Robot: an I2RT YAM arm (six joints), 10 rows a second.
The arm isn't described. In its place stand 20 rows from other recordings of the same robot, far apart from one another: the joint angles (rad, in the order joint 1, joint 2, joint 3, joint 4, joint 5, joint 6), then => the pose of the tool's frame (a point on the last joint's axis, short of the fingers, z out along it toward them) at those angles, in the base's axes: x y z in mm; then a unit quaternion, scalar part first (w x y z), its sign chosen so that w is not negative.
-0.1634, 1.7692, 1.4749, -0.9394, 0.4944, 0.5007 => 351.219 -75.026 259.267 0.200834 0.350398 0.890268 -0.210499
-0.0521, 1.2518, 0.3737, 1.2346, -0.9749, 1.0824 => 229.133 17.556 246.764 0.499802 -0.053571 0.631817 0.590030
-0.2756, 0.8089, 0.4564, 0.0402, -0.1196, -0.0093 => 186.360 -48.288 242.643 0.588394 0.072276 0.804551 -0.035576
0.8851, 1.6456, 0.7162, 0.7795, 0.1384, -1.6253 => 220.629 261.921 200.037 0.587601 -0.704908 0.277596 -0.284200
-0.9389, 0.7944, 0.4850, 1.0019, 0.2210, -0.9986 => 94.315 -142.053 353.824 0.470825 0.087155 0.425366 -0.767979
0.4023, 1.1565, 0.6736, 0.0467, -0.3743, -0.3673 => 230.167 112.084 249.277 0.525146 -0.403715 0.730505 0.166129
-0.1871, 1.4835, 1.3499, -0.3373, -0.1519, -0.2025 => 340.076 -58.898 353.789 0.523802 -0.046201 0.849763 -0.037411
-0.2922, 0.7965, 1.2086, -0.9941, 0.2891, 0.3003 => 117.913 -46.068 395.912 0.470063 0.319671 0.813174 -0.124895
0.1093, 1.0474, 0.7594, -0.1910, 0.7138, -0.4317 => 230.721 1.871 283.591 0.432237 -0.039193 0.820154 -0.372803
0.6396, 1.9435, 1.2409, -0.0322, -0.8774, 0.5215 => 315.557 268.875 181.980 0.094365 -0.220952 0.815743 0.526155
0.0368, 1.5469, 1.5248, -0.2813, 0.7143, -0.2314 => 356.862 -10.198 401.852 0.524771 0.104212 0.775891 -0.334288
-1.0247, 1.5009, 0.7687, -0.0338, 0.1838, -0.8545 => 151.511 -261.828 182.130 0.161957 0.113688 0.909871 -0.364663
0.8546, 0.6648, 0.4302, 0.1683, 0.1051, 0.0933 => 116.801 128.510 270.521 0.624630 -0.237574 0.690291 0.277298
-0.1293, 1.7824, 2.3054, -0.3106, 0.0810, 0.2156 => 361.333 -49.887 569.044 0.777812 0.138739 0.612939 0.008126
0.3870, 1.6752, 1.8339, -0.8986, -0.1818, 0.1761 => 331.374 142.003 400.530 0.363032 -0.132337 0.902241 0.191458
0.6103, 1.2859, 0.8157, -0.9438, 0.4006, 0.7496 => 178.465 107.872 203.877 0.184398 0.083537 0.973544 -0.105981
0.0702, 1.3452, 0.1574, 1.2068, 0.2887, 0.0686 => 216.441 5.059 168.039 0.711654 0.102124 0.693155 -0.051521
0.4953, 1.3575, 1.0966, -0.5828, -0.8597, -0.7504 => 234.352 157.258 293.646 0.370164 -0.615986 0.603628 0.345215
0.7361, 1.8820, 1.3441, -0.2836, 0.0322, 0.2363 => 309.522 278.870 210.594 0.330497 -0.224415 0.903068 0.157727
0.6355, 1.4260, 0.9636, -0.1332, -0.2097, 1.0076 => 251.540 194.738 258.096 0.249640 0.114337 0.872516 0.404131
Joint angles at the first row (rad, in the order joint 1, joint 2, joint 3, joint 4, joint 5, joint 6):
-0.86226, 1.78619, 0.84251, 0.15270, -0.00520, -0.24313
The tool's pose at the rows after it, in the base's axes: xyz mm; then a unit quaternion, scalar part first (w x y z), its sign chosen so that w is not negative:
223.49 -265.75 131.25 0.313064 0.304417 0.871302 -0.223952
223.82 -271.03 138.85 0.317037 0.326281 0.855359 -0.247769
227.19 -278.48 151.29 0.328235 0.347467 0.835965 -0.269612
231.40 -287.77 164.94 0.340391 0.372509 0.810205 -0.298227
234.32 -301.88 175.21 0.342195 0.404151 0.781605 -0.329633
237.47 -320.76 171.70 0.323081 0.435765 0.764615 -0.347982
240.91 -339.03 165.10 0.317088 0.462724 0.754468 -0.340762
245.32 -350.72 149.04 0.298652 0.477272 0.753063 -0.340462
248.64 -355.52 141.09 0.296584 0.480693 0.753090 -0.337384
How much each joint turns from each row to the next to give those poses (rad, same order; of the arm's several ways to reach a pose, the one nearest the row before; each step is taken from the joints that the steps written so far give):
-0.00259, 0.00188, 0.00377, 0.00641, 0.07068, 0.02329
-0.00384, -0.00713, 0.01560, 0.01103, 0.05150, 0.02896
-0.00183, -0.00627, 0.03543, 0.00279, 0.04484, 0.03324
-0.00166, 0.00082, 0.04375, 0.01117, 0.06173, 0.03619
-0.01106, 0.02278, 0.05938, 0.00228, 0.07600, 0.03596
-0.01860, 0.06751, 0.07726, -0.02602, 0.06334, 0.03311
-0.02053, 0.07014, 0.07697, -0.03118, 0.00297, 0.04779
-0.00664, 0.07465, 0.04999, -0.01380, 0.02138, 0.02119
-0.00059, 0.03553, 0.02107, 0.00556, -0.00126, 0.00856

